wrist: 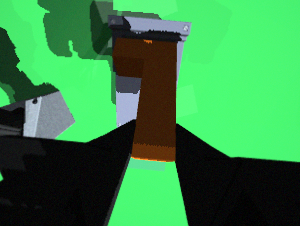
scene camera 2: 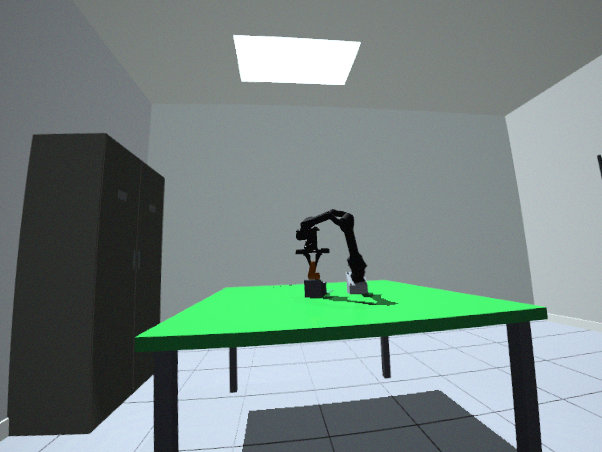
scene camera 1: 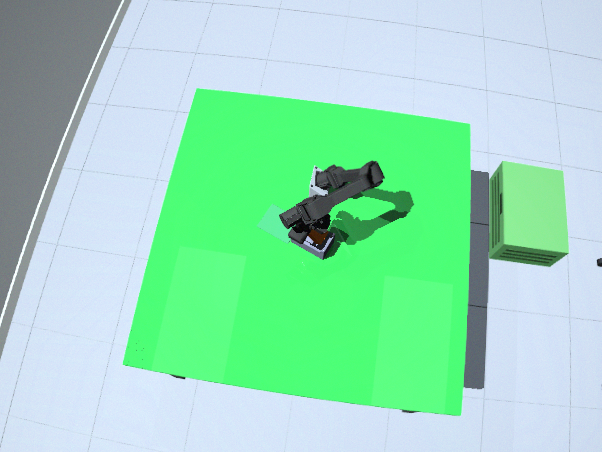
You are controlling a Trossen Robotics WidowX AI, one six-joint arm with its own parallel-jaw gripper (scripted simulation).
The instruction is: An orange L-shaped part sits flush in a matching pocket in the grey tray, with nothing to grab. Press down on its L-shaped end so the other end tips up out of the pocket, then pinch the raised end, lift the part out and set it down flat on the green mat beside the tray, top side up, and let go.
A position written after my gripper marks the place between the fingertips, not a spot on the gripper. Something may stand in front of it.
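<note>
From the wrist camera I can tell you there's an orange L-shaped part [wrist: 155, 62], and it's my gripper [wrist: 154, 126] that's holding it.
</note>
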